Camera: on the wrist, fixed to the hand. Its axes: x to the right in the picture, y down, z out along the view.
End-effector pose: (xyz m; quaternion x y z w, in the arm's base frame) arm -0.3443 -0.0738 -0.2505 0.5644 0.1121 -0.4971 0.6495
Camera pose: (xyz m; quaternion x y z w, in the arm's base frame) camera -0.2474 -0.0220 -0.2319 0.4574 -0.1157 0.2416 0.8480
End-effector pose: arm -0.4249 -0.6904 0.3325 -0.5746 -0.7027 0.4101 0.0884
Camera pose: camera -0.3222 -0.6475 0.3266 0.9694 0.1204 -0.1212 0.1761
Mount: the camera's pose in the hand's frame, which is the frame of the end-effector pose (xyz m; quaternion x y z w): 0.0065 0.0796 -0.0777 -0.1511 0.1935 0.6950 0.6758
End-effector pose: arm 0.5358 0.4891 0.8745 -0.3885 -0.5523 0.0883 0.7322
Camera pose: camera 0.6303 0.5104 0.8194 -0.7742 0.0251 0.4099 0.4816
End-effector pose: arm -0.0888 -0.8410 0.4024 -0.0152 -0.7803 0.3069 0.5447
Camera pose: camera -0.0494 -0.7382 0.3854 -0.6943 -0.4577 0.4651 0.3035
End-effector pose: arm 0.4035 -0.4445 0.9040 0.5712 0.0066 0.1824 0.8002
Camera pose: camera 0.3699 -0.3493 0.9513 0.2344 -0.2653 0.7910 0.4991
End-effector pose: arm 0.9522 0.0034 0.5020 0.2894 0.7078 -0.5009 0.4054
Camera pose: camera 0.9918 0.1031 0.4718 0.7232 0.4313 0.1062 0.5289
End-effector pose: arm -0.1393 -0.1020 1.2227 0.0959 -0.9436 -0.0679 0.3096
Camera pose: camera -0.1091 -0.0314 1.3034 -0.6246 -0.6342 0.0453 0.4535
